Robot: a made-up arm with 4 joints.
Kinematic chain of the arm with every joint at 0, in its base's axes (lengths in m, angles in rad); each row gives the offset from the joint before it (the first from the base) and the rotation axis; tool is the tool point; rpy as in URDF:
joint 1: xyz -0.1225 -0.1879 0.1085 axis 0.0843 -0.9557 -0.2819
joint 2: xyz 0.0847 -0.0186 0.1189 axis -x
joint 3: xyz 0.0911 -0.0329 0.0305 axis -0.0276 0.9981 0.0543
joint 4: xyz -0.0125 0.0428 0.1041 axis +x
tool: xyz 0.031 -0.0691 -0.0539 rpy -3.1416 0 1.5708
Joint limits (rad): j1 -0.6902..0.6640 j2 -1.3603..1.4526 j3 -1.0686..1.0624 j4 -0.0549..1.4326
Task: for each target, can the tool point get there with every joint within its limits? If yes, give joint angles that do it. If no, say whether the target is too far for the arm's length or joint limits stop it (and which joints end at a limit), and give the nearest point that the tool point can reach.
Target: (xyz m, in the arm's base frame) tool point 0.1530 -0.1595 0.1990
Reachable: yes | joints -0.4047 1.0221 0.8188 0.0799
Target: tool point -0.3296 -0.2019 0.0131
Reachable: no: joint limits stop it (at a limit: joint 1, joint 2, joint 3, joint 4) | nearest point -0.0737 -0.3131 0.2352 | short by 0.357 m
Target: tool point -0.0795 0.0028 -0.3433
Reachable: no: too far | nearest point 0.0688 -0.1117 0.0406 | short by 0.427 m
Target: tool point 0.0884 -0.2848 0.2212
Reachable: yes | joints -0.0312 -0.9070 0.3239 0.1484
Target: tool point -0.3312 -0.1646 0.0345
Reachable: no: joint limits stop it (at a limit: joint 1, joint 2, joint 3, joint 4) | nearest point -0.0737 -0.3131 0.2352 | short by 0.359 m
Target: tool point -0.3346 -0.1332 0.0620
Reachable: no: joint limits stop it (at a limit: joint 1, joint 2, joint 3, joint 4) | nearest point -0.1206 -0.1690 0.3457 | short by 0.357 m
